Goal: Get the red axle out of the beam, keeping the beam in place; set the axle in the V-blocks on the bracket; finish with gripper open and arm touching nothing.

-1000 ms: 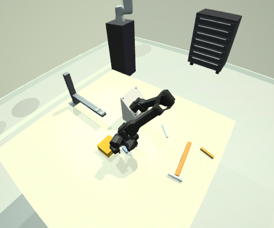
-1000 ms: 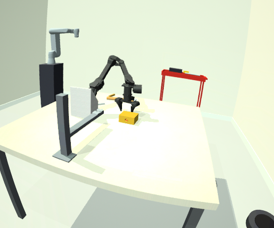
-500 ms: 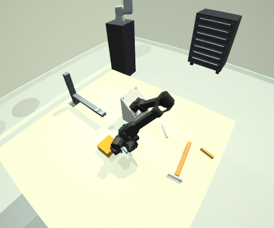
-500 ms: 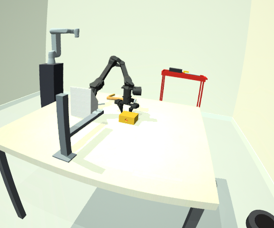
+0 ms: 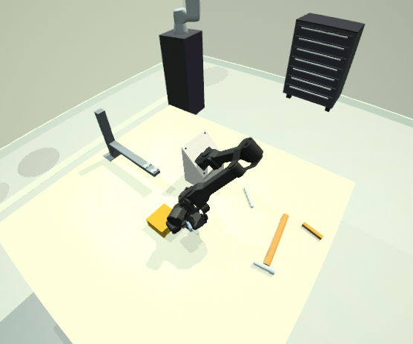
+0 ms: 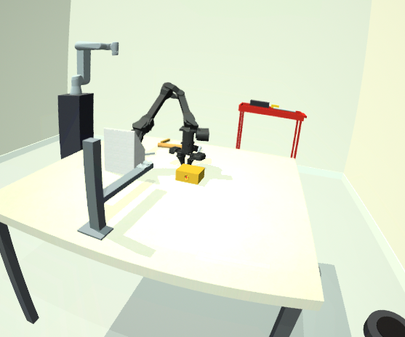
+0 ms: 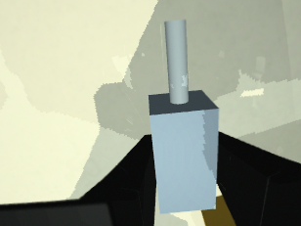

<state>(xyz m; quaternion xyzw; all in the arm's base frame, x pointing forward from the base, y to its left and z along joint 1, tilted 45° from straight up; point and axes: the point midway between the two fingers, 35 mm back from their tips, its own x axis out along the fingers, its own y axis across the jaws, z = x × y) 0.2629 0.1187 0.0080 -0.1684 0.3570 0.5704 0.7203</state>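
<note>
Now: gripper tip 100 mm to the left of the yellow beam, 40 mm short of it and 20 mm below it. Round my gripper tip: orange bar 470 mm to the left, 250 mm behind; pale cube 20 mm to the left, 10 mm ahead, 10 mm above; white rod 280 mm behind, 150 mm to the left.
</note>
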